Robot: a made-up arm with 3 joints. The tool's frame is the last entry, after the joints. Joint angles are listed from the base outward. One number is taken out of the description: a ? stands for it. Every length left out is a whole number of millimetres.
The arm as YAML. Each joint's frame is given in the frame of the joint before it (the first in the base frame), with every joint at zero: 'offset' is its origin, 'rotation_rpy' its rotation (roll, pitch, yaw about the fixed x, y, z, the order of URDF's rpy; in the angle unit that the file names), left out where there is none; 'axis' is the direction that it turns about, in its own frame. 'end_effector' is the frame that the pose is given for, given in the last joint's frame.
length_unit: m
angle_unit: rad
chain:
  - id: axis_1
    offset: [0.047, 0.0, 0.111]
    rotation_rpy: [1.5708, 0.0, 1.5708]
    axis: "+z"
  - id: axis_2
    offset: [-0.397, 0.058, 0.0]
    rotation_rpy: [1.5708, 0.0, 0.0]
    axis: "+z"
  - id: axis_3
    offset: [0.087, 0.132, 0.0]
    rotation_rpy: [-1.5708, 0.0, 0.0]
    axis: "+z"
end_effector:
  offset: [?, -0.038, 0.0]
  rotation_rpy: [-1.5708, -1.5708, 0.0]
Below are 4 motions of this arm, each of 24 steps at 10 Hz.
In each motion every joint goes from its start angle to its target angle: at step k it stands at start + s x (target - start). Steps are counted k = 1, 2, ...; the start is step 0. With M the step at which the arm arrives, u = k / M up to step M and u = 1 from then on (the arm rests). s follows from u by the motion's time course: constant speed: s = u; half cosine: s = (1 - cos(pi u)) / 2; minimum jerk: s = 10 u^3 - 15 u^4 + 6 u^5.
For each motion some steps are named. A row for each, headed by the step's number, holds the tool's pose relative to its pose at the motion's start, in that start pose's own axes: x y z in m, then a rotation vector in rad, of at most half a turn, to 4 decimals.
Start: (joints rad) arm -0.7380 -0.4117 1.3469
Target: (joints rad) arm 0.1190 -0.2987 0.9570
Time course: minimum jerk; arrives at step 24
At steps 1, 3, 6, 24:
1: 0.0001 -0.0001 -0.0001 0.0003 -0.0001 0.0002
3: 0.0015 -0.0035 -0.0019 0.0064 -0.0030 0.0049
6: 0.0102 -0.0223 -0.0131 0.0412 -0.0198 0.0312
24: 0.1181 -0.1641 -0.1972 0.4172 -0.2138 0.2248

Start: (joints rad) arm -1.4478 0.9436 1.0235
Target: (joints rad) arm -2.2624 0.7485 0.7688
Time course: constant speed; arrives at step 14
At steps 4, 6, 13, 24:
4: 0.0337 0.1026 0.1039 -0.2144 -0.0555 0.1848
6: 0.0399 0.1622 0.1508 -0.3250 -0.0871 0.2733
13: 0.0010 0.3989 0.2746 -0.7275 -0.2193 0.5621
24: -0.0123 0.4343 0.2860 -0.7867 -0.2411 0.6005

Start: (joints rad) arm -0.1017 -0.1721 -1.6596
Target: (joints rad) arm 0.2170 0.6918 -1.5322
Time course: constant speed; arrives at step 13
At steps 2, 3, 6, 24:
2: 0.0052 0.0201 -0.0408 0.0684 0.1329 0.0053
3: 0.0062 0.0314 -0.0610 0.1028 0.1992 0.0094
6: 0.0036 0.0703 -0.1198 0.2060 0.3974 0.0277
24: -0.0347 0.1860 -0.2322 0.4371 0.8575 0.1064

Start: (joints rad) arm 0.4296 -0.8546 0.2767
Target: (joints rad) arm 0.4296 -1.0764 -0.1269
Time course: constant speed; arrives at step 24
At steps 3, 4, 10, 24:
3: 0.0059 0.0021 0.0152 -0.0504 0.0069 0.0269
4: 0.0080 0.0030 0.0202 -0.0673 0.0089 0.0359
10: 0.0204 0.0108 0.0505 -0.1680 0.0177 0.0908
24: 0.0485 0.0443 0.1192 -0.4019 0.0167 0.2227

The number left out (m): -0.32
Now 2 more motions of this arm.
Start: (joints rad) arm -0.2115 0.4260 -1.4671
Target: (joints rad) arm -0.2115 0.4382 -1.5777
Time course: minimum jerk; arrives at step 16
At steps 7, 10, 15, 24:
7: 0.0001 -0.0014 0.0130 -0.0425 0.0047 -0.0004
10: 0.0004 -0.0021 0.0246 -0.0802 0.0088 -0.0006
15: 0.0006 -0.0024 0.0339 -0.1104 0.0122 -0.0006
24: 0.0006 -0.0024 0.0339 -0.1106 0.0122 -0.0006

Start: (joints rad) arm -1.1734 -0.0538 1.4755
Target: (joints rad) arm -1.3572 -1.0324 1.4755
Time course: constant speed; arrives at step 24
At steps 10, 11, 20, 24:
10: -0.0493 0.0225 -0.0231 -0.0746 0.4076 0.0192
11: -0.0551 0.0245 -0.0244 -0.0817 0.4484 0.0194
20: -0.1122 0.0416 -0.0251 -0.1410 0.8168 0.0076
24: -0.1390 0.0495 -0.0190 -0.1638 0.9807 -0.0056

